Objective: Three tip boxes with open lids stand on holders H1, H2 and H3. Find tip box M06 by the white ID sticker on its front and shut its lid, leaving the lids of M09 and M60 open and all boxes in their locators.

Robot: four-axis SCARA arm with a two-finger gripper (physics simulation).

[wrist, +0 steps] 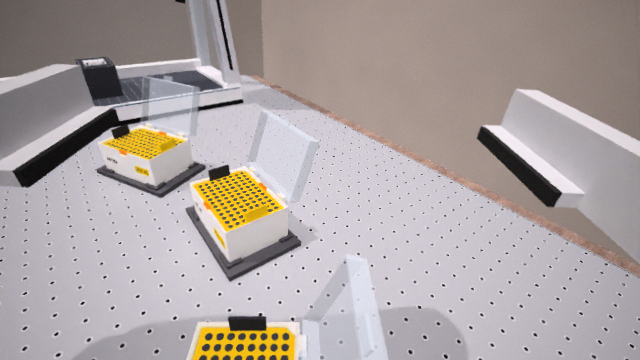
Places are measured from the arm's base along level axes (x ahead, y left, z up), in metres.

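Where they show: gripper, between the fingertips: (303,102).
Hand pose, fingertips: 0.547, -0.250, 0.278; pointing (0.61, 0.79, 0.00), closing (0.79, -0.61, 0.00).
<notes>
Each offset is from my fingertips to the centre of the thing, as dx, dy, dz. "*": to the spot under its first point.
Three white tip boxes with yellow tip racks stand on the perforated table, all with clear lids raised. The far box @(-0.002, +0.454, -0.201) (149,156) sits on a dark holder @(-0.002, +0.454, -0.259) (154,187), with its lid @(+0.057, +0.484, -0.161) (172,105) upright. The middle box @(+0.060, +0.224, -0.201) (241,210) sits on its holder @(* +0.037, +0.149, -0.258) (250,265), and its lid @(+0.127, +0.224, -0.161) (286,152) leans back. The near box @(* -0.021, +0.041, -0.209) (245,342) is cut off by the bottom edge, with its lid @(* +0.024, -0.026, -0.120) (356,308) standing beside it. The ID stickers are too small or too turned away to read. My gripper (303,102) is open and empty, high above the boxes, with one finger at each side of the view.
The robot's white column @(* +0.254, +0.737, -0.100) (214,40) and base, with a black block @(* -0.018, +0.765, -0.170) (100,78) on it, stand at the far left behind the far box. The table's brown edge (447,172) runs along the wall on the right.
</notes>
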